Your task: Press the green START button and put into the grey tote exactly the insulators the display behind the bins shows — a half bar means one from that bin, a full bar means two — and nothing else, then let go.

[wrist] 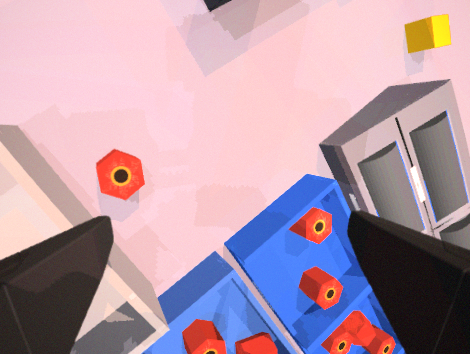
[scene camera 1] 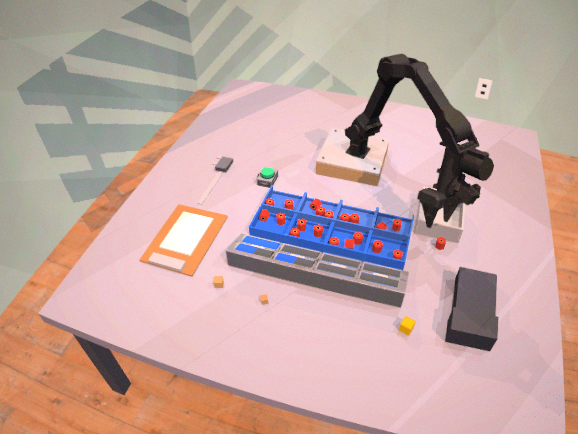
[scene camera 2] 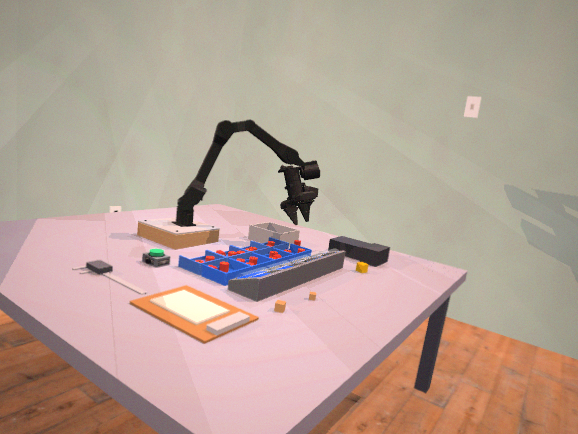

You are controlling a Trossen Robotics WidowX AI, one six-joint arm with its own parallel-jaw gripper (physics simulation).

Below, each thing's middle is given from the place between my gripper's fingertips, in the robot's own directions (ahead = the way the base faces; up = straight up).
My hand is 16 cm short of the dark box (scene camera 1: 473, 322), 16 cm to the right of it and 7 cm above it. Also, from my hand: yellow cube (wrist: 432, 32) (27 cm ahead, 2 cm to the left, 9 cm below); then grey tote (scene camera 1: 452, 230) (13 cm behind, 1 cm to the right, 7 cm below).
